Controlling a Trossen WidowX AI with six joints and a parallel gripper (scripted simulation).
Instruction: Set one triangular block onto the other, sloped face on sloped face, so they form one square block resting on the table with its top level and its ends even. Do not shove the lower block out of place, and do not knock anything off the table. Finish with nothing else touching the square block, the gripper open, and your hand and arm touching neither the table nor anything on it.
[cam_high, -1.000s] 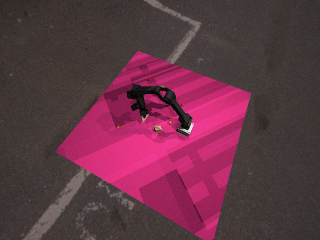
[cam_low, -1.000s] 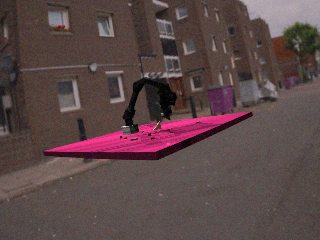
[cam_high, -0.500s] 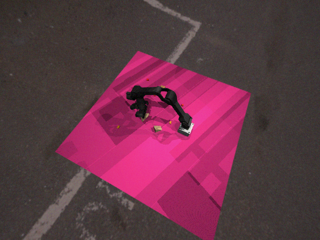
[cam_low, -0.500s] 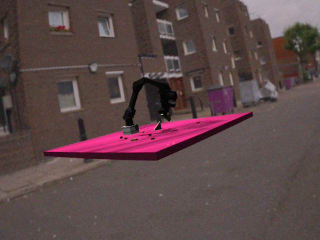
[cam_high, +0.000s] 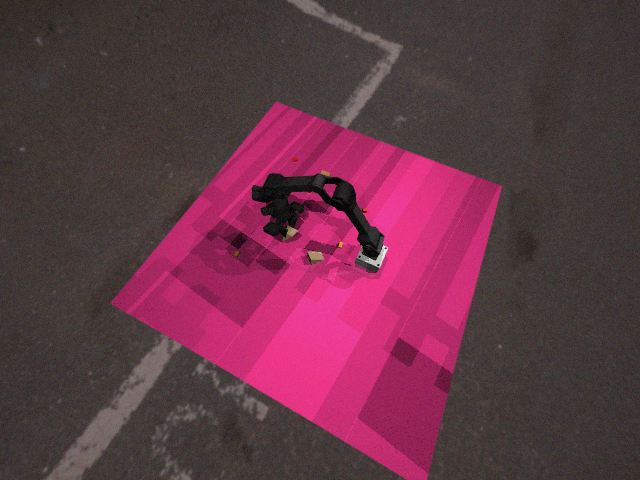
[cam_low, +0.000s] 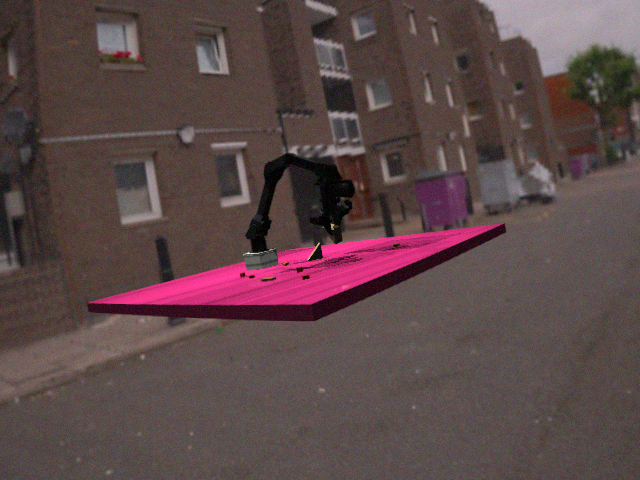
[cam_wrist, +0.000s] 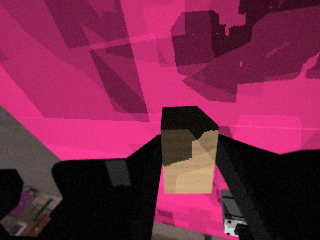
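Now: gripper tip 10 mm short of the wood-grained block. Also, from my gripper tip: flat tan piece (410 mm to the right, 100 mm below, 50 mm ahead).
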